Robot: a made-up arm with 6 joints. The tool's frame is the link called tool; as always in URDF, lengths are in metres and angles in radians. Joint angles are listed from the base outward.
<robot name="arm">
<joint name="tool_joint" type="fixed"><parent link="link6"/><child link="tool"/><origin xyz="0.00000 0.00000 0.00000"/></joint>
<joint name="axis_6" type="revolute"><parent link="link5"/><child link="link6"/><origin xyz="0.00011 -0.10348 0.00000" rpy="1.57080 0.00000 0.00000"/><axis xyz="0 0 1"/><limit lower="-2.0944" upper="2.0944"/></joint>
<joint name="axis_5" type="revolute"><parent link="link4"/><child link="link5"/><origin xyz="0.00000 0.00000 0.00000" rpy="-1.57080 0.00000 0.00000"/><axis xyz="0 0 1"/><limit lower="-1.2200" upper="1.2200"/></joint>
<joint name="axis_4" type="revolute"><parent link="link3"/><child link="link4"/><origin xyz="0.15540 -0.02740 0.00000" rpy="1.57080 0.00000 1.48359"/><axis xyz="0 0 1"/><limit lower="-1.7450" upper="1.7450"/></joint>
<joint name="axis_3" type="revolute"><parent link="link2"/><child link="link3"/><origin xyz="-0.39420 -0.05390 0.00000"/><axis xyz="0 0 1"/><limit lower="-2.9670" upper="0.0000"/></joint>
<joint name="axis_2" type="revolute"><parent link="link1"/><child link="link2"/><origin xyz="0.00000 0.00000 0.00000" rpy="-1.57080 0.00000 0.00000"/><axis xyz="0 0 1"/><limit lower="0.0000" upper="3.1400"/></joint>
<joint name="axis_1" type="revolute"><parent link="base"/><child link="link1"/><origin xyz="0.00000 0.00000 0.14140"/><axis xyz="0 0 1"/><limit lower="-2.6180" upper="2.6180"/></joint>
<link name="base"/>
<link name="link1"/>
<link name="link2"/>
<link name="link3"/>
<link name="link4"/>
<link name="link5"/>
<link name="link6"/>
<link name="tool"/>
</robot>
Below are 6 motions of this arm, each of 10 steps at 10 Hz.
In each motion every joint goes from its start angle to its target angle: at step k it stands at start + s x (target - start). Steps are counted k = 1, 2, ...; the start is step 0. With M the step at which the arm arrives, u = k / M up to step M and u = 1 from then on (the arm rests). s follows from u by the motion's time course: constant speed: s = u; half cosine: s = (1 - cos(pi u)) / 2; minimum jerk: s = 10 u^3 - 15 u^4 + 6 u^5.
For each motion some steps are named. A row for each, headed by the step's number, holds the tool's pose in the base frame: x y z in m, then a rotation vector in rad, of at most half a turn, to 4 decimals.
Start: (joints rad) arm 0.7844 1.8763 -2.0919 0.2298 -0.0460 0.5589
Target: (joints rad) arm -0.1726 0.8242 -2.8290 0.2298 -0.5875 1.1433
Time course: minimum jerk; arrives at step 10
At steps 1, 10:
1: 0.2922 0.2852 0.6020 0.0224 1.3199 1.3532
10: -0.4058 0.0575 0.6438 -0.7074 -0.9292 1.1062

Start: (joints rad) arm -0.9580 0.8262 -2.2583 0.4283 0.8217 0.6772
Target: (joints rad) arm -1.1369 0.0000 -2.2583 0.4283 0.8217 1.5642
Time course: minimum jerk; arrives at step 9
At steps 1, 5, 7, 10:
1: -0.0693 0.1539 0.6907 0.5063 0.6963 0.1531
5: -0.1680 0.3692 0.5484 0.2295 0.3882 0.4909
7: -0.1866 0.4615 0.4285 0.0285 0.3201 0.6787
10: -0.1875 0.4795 0.3966 -0.0223 0.3152 0.7228

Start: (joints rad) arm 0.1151 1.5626 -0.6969 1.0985 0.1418 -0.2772
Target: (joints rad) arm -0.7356 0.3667 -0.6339 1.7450 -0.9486 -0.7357
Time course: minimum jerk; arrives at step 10
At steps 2, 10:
2: 0.2259 0.0224 0.3761 0.8524 2.2174 0.5268
10: -0.1625 0.0355 0.4078 1.4989 0.1903 -0.3572

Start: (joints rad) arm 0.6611 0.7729 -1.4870 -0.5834 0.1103 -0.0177
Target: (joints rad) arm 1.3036 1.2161 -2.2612 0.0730 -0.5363 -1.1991
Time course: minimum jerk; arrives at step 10
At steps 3, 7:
3: -0.0432 -0.0420 0.6775 -0.4766 0.5397 0.0749
7: -0.0179 -0.0418 0.7708 -0.0619 0.0143 0.1618

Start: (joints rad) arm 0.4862 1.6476 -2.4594 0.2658 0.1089 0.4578
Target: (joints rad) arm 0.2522 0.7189 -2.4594 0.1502 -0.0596 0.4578
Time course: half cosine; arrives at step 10
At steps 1, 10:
1: 0.2025 0.1087 0.7413 0.0676 0.7937 1.1503
10: -0.3353 -0.0873 0.6885 -0.0486 -0.3222 0.8540

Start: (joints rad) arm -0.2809 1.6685 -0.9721 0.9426 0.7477 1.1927
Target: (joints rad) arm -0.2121 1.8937 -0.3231 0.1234 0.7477 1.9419
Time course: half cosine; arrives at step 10
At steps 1, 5, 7, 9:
1: 0.2706 -0.0192 0.3673 -2.4689 -1.3657 -1.0089
5: 0.2134 -0.0168 0.2905 -2.5014 -1.1973 -0.1628
7: 0.1695 -0.0182 0.2670 -2.4383 -1.1250 0.3193
9: 0.1428 -0.0207 0.2614 -2.3725 -1.0978 0.5971

